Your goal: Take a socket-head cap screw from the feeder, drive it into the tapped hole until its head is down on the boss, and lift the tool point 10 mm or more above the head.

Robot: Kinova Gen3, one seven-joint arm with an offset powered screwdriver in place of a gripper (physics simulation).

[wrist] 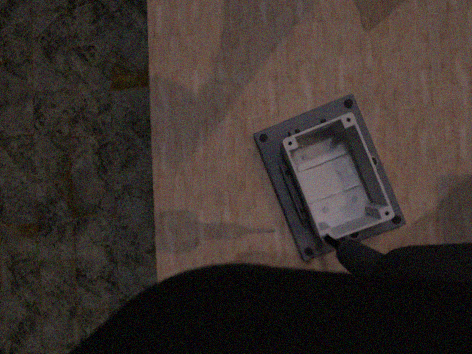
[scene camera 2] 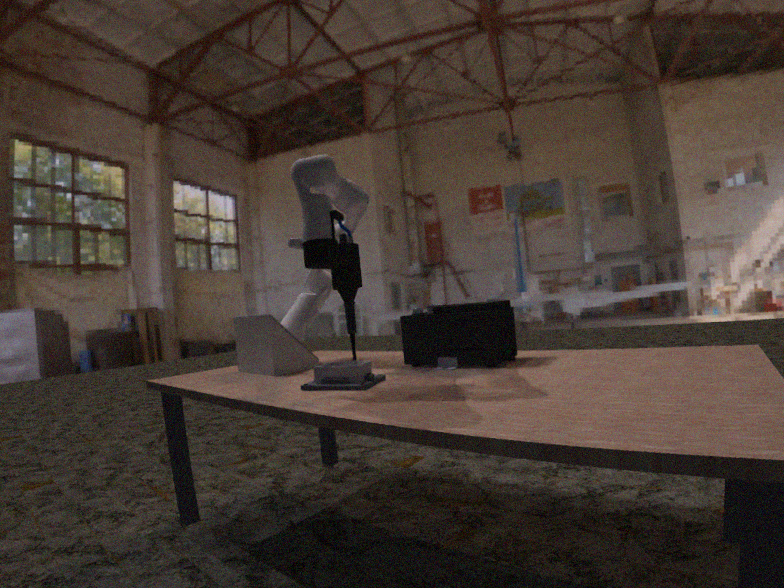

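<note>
The grey open-topped housing (scene camera 2: 341, 371) (wrist: 327, 182) sits on a dark base plate (scene camera 2: 310, 386) (wrist: 274, 160). Three of its corner bosses show small dark holes in the wrist view. My screwdriver tool (scene camera 2: 354, 358) (wrist: 328, 239) stands upright, its slim tip at the fourth, near corner boss. The tip covers that hole. A screw or its head cannot be made out at the tip, and whether the tip touches the boss is too dark and small to tell. The black box-shaped feeder (scene camera 2: 459, 335) stands to the right of the housing in the scene view, with a small pale part at its front foot.
A grey wedge-shaped block (scene camera 2: 265, 348) stands left of the housing on the wooden table (scene camera 2: 601, 395) (wrist: 225, 185). The pale arm (scene camera 2: 314, 202) rises behind the tool. The table's edge runs down the left part of the wrist view, beside the dark floor (wrist: 75, 150).
</note>
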